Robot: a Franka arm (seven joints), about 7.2 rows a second.
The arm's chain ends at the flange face. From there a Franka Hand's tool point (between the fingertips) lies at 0.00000 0.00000 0.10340 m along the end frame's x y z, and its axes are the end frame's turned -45 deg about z.
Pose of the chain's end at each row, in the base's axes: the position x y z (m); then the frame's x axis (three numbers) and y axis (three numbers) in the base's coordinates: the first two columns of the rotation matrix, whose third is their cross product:
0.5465 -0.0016 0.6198 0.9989 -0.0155 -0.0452 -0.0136 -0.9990 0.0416
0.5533 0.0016 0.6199 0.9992 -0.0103 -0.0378 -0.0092 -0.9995 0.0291
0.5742 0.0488 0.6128 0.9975 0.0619 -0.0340 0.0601 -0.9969 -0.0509
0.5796 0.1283 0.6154 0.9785 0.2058 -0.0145 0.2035 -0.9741 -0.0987
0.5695 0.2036 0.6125 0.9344 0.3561 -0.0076 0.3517 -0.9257 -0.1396
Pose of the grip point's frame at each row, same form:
0.5418 -0.0058 0.5166 0.7159 0.6954 -0.0614 0.6967 -0.7174 -0.0025
0.5494 -0.0014 0.5166 0.7130 0.6995 -0.0473 0.7000 -0.7140 -0.0062
0.5704 0.0538 0.5096 0.6628 0.7487 0.0120 0.7478 -0.6611 -0.0600
0.5760 0.1380 0.5125 0.5480 0.8343 0.0595 0.8358 -0.5433 -0.0800
0.5636 0.2168 0.5101 0.4120 0.9064 0.0933 0.9094 -0.4028 -0.1041

